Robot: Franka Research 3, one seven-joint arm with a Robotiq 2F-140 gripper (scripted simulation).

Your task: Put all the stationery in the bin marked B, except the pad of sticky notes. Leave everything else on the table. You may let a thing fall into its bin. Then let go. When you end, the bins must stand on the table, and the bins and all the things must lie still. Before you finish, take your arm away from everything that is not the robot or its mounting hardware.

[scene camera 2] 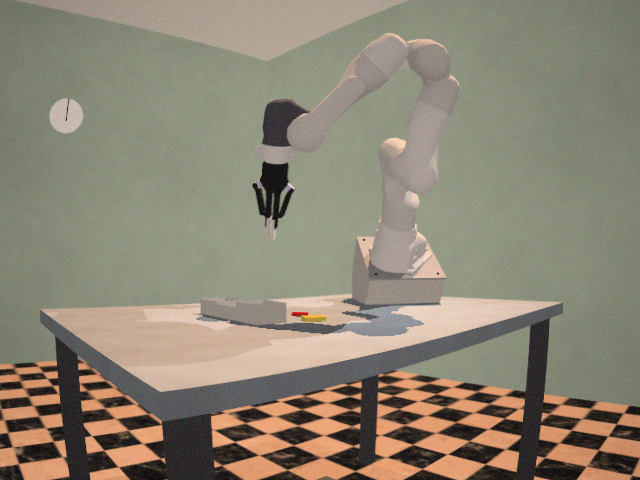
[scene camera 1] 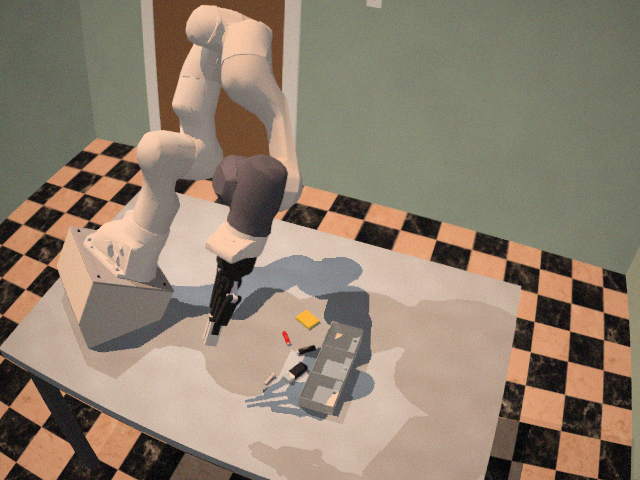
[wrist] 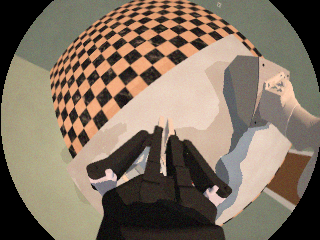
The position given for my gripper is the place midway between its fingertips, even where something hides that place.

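Note:
From scene camera 1 I see a bin (scene camera 1: pixel 318 387) as well as my gripper (scene camera 1: pixel 209 342). Scene camera 2 shows me my gripper (scene camera 2: pixel 270 238) too. And in the wrist view there it is again, my gripper (wrist: pixel 164 123).

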